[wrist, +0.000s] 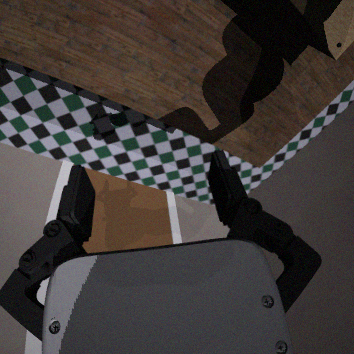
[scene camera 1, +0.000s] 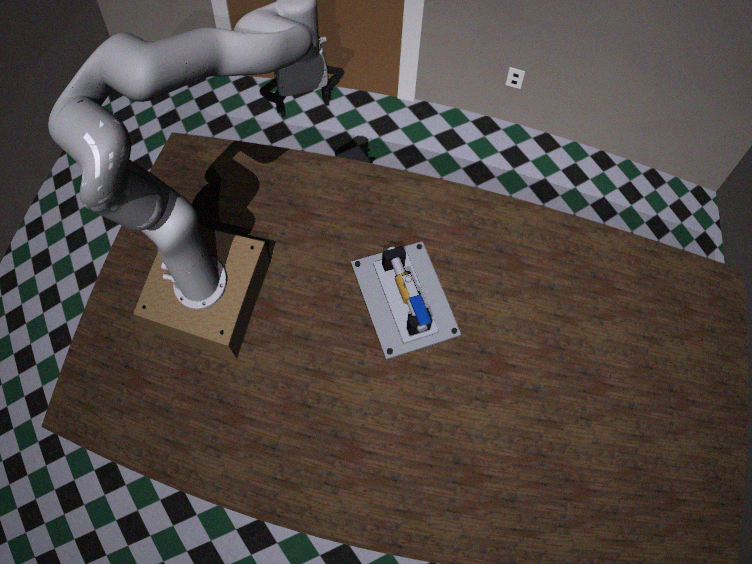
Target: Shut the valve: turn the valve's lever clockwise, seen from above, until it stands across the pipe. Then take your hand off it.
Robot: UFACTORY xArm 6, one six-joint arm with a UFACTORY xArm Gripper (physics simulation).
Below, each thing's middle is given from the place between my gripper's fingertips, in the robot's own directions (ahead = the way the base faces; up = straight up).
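My gripper's well above the grey plate [scene camera 1: 385, 327], and it's also a good way to the left of the plate and a long way short of it.
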